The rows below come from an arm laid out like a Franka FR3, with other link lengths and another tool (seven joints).
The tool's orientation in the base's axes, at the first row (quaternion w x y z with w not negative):
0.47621, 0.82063, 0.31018, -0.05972
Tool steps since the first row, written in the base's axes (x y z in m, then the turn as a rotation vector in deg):
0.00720, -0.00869, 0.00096, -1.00, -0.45, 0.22
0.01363, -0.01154, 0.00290, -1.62, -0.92, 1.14
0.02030, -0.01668, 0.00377, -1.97, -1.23, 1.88
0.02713, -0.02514, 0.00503, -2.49, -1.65, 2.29
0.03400, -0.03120, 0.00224, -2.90, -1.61, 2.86
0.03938, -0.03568, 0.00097, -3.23, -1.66, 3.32
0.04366, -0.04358, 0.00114, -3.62, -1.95, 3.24
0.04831, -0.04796, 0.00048, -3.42, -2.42, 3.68
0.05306, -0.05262, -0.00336, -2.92, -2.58, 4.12
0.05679, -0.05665, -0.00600, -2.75, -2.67, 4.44
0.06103, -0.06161, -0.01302, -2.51, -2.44, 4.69
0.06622, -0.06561, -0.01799, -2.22, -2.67, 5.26
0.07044, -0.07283, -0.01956, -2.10, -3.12, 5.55
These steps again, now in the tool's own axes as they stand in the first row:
0.00146, 0.00787, 0.00802, -1.09, -0.24, 0.05
0.00455, 0.01396, 0.01057, -2.16, 0.26, -0.18
0.00722, 0.02020, 0.01563, -2.87, 0.72, -0.40
0.00837, 0.02800, 0.02322, -3.64, 0.88, -0.38
0.01222, 0.03196, 0.03105, -4.17, 1.06, -0.80
0.01500, 0.03564, 0.03646, -4.64, 1.23, -1.07
0.01479, 0.04099, 0.04368, -5.05, 1.05, -0.87
0.01679, 0.04468, 0.04854, -5.28, 1.66, -0.68
0.02000, 0.04616, 0.05536, -5.12, 2.33, -0.69
0.02220, 0.04773, 0.06082, -5.16, 2.69, -0.75
0.02611, 0.04666, 0.06951, -4.96, 2.94, -1.03
0.03041, 0.04731, 0.07649, -5.05, 3.61, -1.09
0.03114, 0.05109, 0.08408, -5.28, 4.05, -0.85

